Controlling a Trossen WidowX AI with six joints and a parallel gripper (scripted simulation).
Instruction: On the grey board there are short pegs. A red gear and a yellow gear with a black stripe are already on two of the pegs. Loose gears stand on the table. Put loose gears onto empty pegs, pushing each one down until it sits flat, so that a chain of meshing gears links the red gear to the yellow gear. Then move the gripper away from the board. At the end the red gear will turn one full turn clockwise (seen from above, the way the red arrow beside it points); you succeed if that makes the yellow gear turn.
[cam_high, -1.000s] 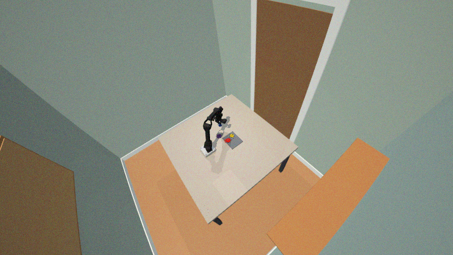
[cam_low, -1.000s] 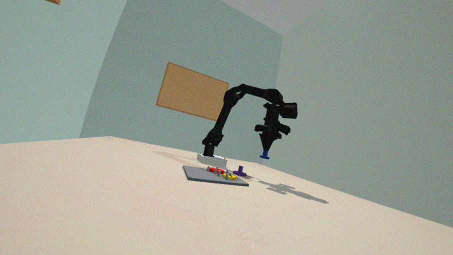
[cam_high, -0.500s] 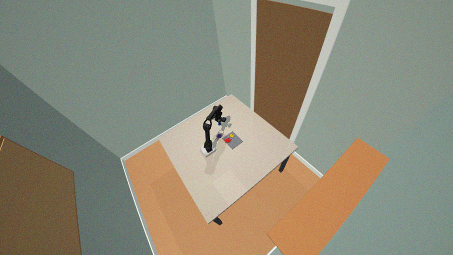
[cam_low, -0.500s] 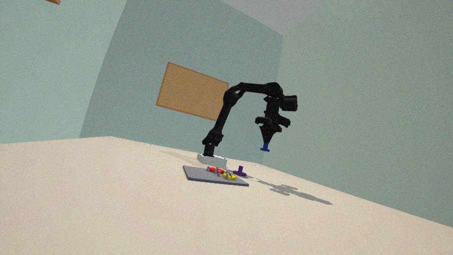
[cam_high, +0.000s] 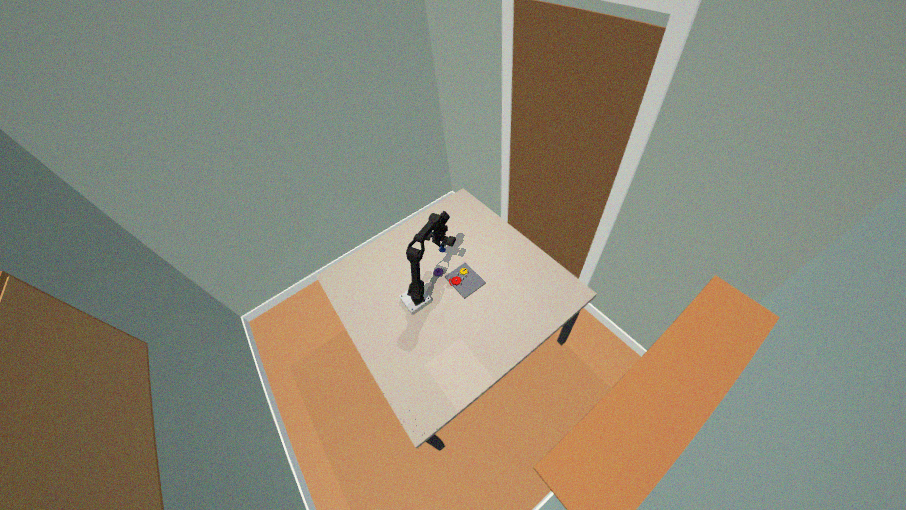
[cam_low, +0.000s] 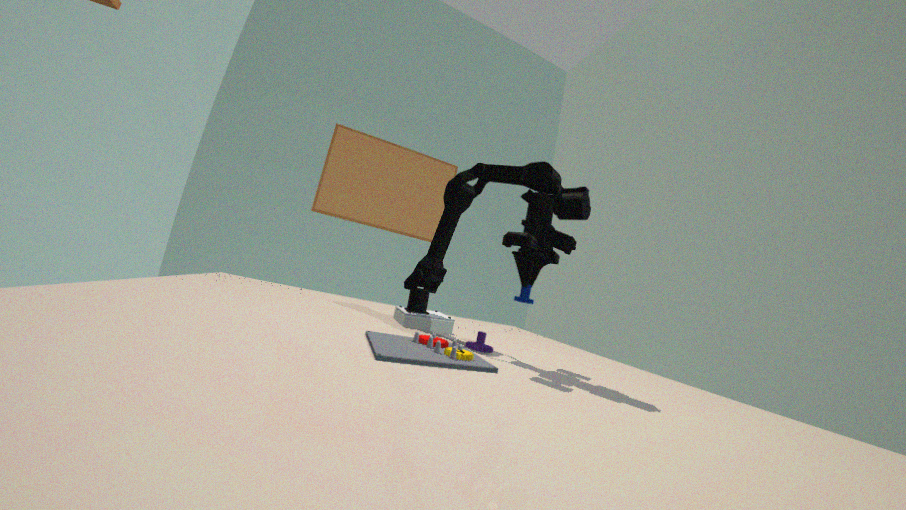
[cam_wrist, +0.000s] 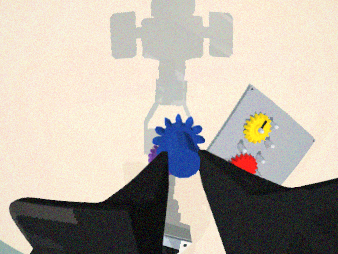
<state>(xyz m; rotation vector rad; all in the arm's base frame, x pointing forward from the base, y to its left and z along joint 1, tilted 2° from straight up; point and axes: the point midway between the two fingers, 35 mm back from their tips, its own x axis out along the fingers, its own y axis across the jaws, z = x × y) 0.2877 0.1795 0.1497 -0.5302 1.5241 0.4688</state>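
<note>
Right now the yellow gear is 60 mm ahead of my gripper tip, 140 mm to the right of it and 140 mm below it. Also, from my gripper tip: purple gear: 80 mm behind, 50 mm to the right, 140 mm below; then red arrow: 50 mm behind, 160 mm to the right, 150 mm below; then blue gear: 20 mm below.
</note>
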